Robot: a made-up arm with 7 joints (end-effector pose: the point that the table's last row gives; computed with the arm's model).
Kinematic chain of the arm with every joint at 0, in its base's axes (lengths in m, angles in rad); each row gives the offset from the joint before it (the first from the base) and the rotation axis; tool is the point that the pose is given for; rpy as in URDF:
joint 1: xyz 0 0 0.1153 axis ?
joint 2: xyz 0 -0.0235 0.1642 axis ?
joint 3: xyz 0 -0.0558 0.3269 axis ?
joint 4: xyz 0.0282 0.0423 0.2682 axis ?
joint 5: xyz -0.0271 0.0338 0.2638 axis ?
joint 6: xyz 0 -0.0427 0.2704 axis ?
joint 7: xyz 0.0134 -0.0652 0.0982 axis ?
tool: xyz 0 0 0 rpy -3.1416 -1.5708 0
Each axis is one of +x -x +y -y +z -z.
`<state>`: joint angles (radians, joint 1 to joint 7).
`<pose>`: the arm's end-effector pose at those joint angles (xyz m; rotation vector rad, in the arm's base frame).
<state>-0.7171 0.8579 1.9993 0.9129 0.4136 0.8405 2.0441</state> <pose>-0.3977 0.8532 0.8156 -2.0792 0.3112 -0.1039</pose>
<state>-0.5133 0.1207 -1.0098 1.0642 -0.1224 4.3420 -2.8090</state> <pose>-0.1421 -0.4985 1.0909 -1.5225 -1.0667 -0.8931</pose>
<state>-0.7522 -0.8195 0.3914 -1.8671 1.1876 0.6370 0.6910</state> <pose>-0.2288 -0.2092 0.9887 -0.2744 -0.8997 -2.1710</pose>
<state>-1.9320 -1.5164 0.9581 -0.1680 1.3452 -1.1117 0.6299</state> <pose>-0.3838 -1.0975 0.4424 -1.3594 0.5129 -0.7839</pose>
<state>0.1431 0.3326 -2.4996 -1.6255 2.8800 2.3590 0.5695</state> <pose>0.2087 0.0923 1.0388 -0.6012 -0.5595 -1.9107</pose>
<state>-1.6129 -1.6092 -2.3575 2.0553 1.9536 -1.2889 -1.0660</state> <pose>-0.5897 -0.2905 0.4728 -1.5272 2.4916 -1.0522</pose>
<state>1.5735 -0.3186 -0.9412 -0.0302 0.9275 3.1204 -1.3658</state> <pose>0.1314 0.3594 1.2485 0.2132 1.7259 -2.3976</pose>
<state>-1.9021 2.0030 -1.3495 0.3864 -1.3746 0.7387 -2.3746</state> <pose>0.2094 1.1592 -0.1085 0.7698 -2.6138 -0.7854</pose>
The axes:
joint 1: +z
joint 2: -y
joint 3: +z
joint 4: +y
joint 5: +z
joint 6: -y
joint 7: +x

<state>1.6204 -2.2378 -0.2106 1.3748 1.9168 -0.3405 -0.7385</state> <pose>0.0580 0.1069 -0.6528 -1.9558 -0.0807 1.8623</pose>
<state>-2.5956 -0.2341 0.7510 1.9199 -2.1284 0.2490 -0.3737</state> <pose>-0.1697 -0.6604 0.6614 1.6585 -0.3238 -1.8791</pose>
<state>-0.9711 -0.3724 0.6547 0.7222 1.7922 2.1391 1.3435</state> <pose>0.5164 -0.4179 0.9972 0.9044 1.0296 -0.4608</pose>
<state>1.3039 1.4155 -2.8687 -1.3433 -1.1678 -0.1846 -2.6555</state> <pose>-0.2163 -0.4873 0.9576 2.3517 -0.3945 -1.3826</pose>
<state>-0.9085 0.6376 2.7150 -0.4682 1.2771 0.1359 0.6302</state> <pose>-0.5178 0.3410 1.3311 -0.5723 -1.6380 0.5021</pose>
